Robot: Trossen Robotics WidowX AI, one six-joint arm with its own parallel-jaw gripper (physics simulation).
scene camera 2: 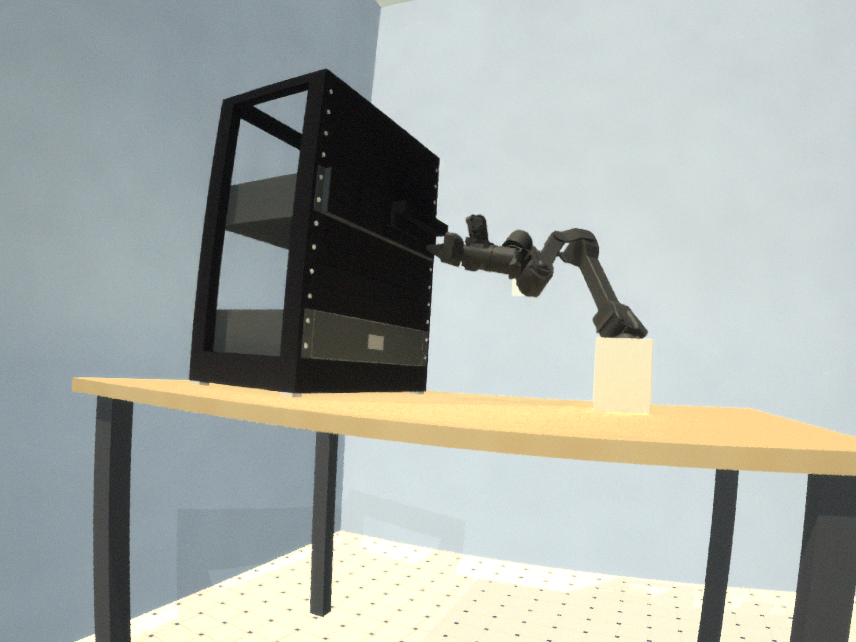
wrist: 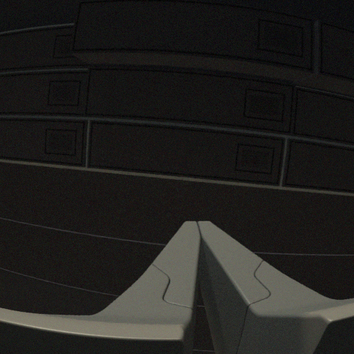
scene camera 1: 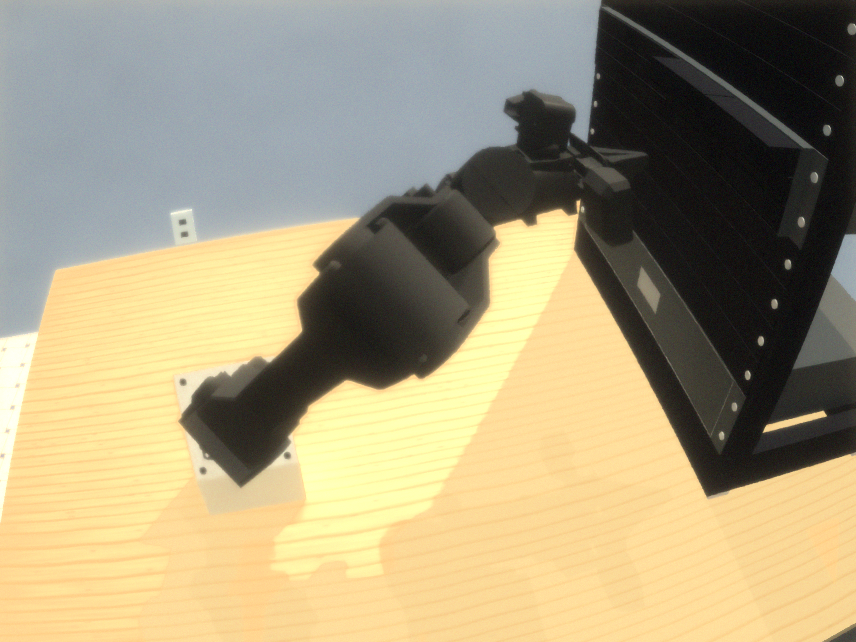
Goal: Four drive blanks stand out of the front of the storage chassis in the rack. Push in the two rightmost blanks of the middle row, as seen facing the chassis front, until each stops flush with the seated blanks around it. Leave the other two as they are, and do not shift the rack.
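Seen in the pictures: gripper, fingertip midpoint: (scene camera 2: 426, 247) (scene camera 1: 647, 158); arm's base, link origin: (scene camera 2: 625, 362) (scene camera 1: 231, 427).
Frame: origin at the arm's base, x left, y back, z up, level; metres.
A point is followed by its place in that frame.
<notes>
The storage chassis (scene camera 1: 807, 186) {y -0.498, x -0.105, z 0.294 m} (scene camera 2: 322, 190) {y -0.510, x 0.346, z 0.283 m} (wrist: 175, 178) is a dark unit in the black rack (scene camera 1: 656, 376) {y -0.505, x 0.052, z -0.067 m} (scene camera 2: 298, 276) {y -0.524, x 0.373, z 0.116 m}. In the wrist view a protruding blank (wrist: 195, 32) stands out at the top, with its underside showing; it appears to be in the top row. The blank directly below it (wrist: 175, 97) and the bottom-row blank (wrist: 170, 150) look flush with their visible neighbours. Scene camera 1 is too dark to separate the blanks. My gripper (scene camera 1: 643, 158) {y -0.428, x 0.060, z 0.234 m} (scene camera 2: 432, 249) {y -0.428, x 0.060, z 0.234 m} (wrist: 196, 232) is shut and empty. Its tips appear below the chassis's lower edge in the wrist view; contact cannot be told.
Dark panels (wrist: 75, 200) lie below the chassis. A grey panel with a pale label (scene camera 1: 648, 288) {y -0.504, x 0.122, z 0.019 m} (scene camera 2: 375, 342) {y -0.504, x 0.124, z 0.017 m} sits low in the rack. The rack stands on the wooden table (scene camera 1: 484, 552) {y -0.234, x -0.127, z -0.097 m} (scene camera 2: 484, 442) {y -0.111, x 0.527, z -0.113 m}. The arm's pale base block (scene camera 1: 255, 492) {y -0.012, x -0.031, z -0.069 m} (scene camera 2: 622, 376) {y -0.001, x 0.044, z -0.028 m} stands in front of it.
</notes>
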